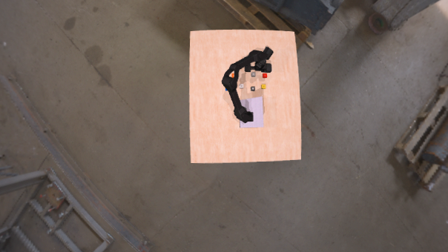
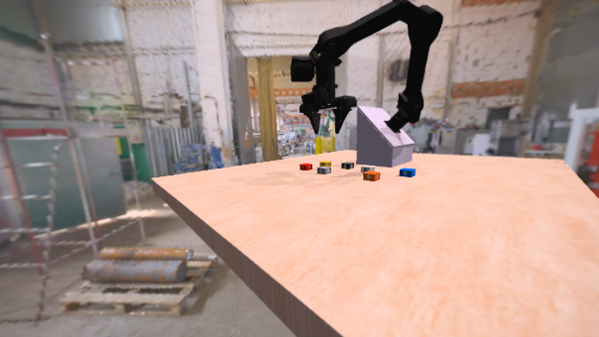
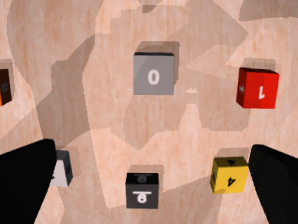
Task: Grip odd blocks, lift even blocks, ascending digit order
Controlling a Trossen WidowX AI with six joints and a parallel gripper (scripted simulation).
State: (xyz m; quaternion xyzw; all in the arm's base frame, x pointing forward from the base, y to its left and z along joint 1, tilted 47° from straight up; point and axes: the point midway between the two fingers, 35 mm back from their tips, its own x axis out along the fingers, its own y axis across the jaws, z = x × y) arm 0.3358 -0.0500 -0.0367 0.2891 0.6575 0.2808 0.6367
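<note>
Now: the grey block 110 mm below my gripper tip and 10 mm ahead of it. Also, from my gripper tip: red block 110 mm below, 90 mm to the right; then dark block 110 mm below, 110 mm behind, 10 mm to the left; then yellow block 110 mm below, 90 mm behind, 80 mm to the right.
</note>
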